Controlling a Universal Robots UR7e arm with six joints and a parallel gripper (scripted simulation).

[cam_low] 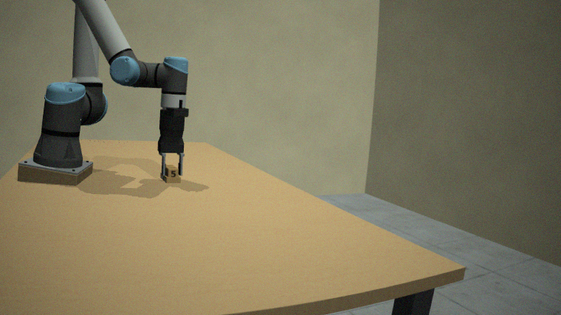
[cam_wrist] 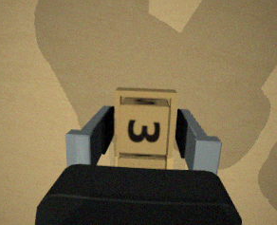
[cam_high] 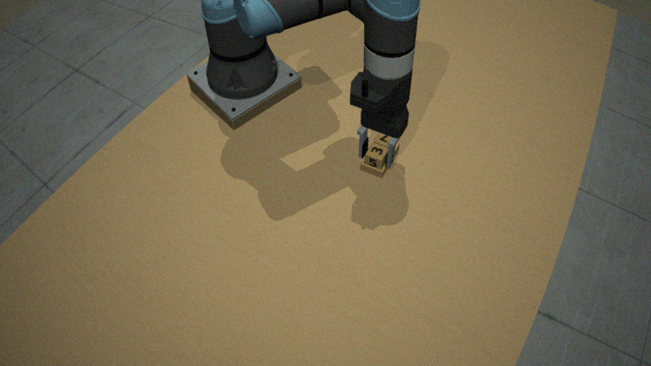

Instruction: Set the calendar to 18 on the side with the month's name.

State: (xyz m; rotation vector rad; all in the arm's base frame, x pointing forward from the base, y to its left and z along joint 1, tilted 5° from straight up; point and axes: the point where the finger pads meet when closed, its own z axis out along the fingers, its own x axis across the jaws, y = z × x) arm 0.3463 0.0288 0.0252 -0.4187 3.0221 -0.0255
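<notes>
Now: hand 1 cm past the wooden tray, 2 cm to the right of it and 3 cm above it.
</notes>
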